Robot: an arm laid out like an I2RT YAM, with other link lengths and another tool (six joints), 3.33 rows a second.
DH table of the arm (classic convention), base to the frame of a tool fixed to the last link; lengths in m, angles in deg. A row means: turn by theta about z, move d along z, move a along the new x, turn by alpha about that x. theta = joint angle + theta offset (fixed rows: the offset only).
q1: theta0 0  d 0.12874  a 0.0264  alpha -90
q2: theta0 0  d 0  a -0.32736  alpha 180
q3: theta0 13.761  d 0  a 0.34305  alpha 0
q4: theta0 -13.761  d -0.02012  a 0.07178  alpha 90
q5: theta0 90  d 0.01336  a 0  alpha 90
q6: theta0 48.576  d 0  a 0.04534  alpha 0
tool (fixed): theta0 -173.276  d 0.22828  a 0  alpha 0
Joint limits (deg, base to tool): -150..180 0..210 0..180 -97..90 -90..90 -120..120
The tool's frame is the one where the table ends.
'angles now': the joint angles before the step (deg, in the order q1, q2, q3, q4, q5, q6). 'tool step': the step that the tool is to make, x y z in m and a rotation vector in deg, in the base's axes. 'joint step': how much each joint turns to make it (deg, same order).
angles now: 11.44 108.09 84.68 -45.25 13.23 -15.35
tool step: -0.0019 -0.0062 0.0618 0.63 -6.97 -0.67
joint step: -0.28 -7.20 -0.47 0.22 0.84 0.04
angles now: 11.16 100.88 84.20 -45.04 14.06 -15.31
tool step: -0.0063 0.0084 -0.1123 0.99 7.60 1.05
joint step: -0.06 8.04 -6.61 7.38 -2.68 0.01
